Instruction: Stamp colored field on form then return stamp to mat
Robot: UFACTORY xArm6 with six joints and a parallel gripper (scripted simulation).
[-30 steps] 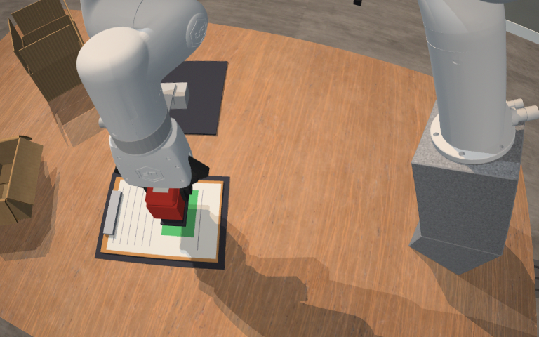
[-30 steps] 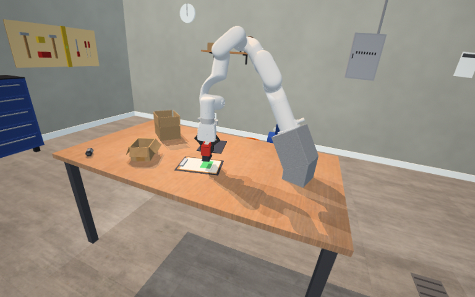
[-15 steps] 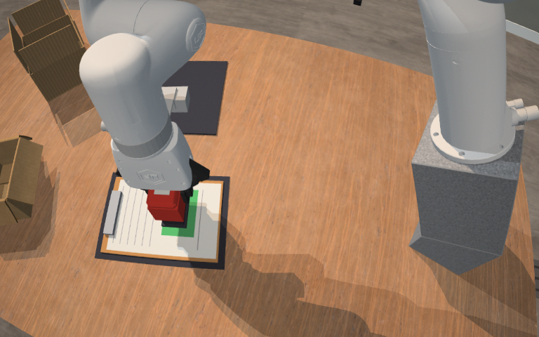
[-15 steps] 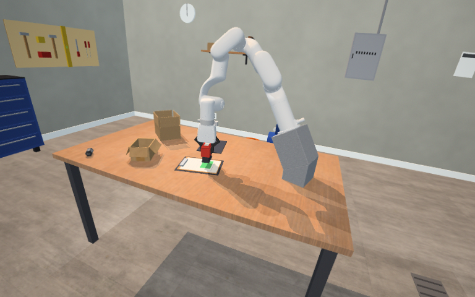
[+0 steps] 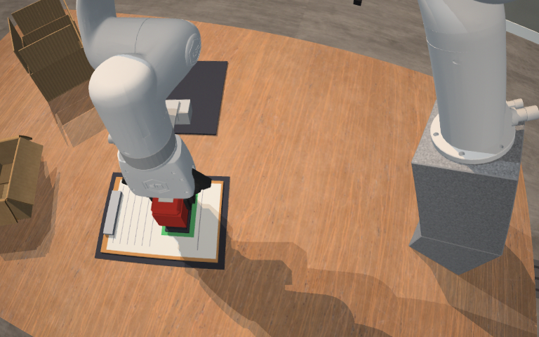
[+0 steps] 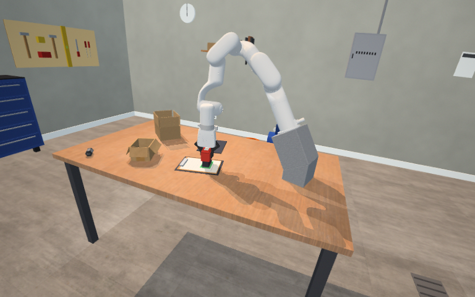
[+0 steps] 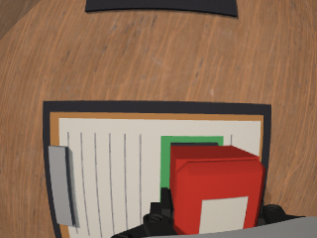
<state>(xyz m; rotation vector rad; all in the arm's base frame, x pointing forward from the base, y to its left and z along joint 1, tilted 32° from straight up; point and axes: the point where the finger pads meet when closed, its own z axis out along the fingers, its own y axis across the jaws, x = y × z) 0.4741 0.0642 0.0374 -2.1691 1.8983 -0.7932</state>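
My hand is 2 cm above the red stamp. Round my hand: clipboard (5 cm ahead, 1 cm to the left, 7 cm below); dark mat (5 cm ahead, 29 cm to the right, 7 cm below); small dark object (73 cm ahead, 8 cm to the left, 6 cm below).
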